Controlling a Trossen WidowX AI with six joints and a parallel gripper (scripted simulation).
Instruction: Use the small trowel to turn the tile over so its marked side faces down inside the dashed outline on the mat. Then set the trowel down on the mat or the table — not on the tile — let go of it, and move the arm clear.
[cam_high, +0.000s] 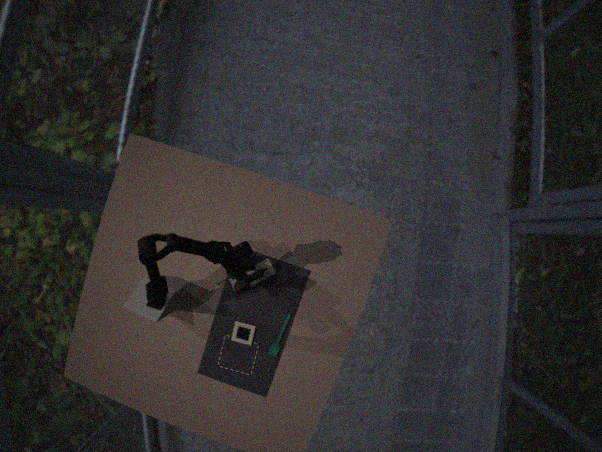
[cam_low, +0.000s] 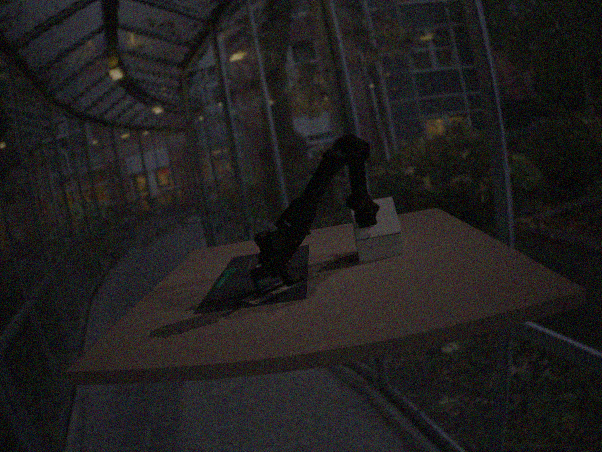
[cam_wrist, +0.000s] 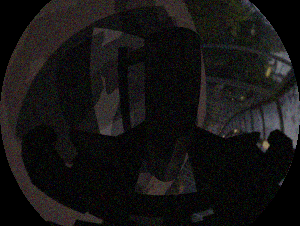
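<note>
Now: the dark mat 5 cm ahead of my gripper tip, 18 cm to the right of it and 7 cm below it. Also, from my gripper tip: green trowel: 19 cm ahead, 21 cm to the right, 5 cm below; tile: 2 cm ahead, 23 cm to the right, 5 cm below.
</note>
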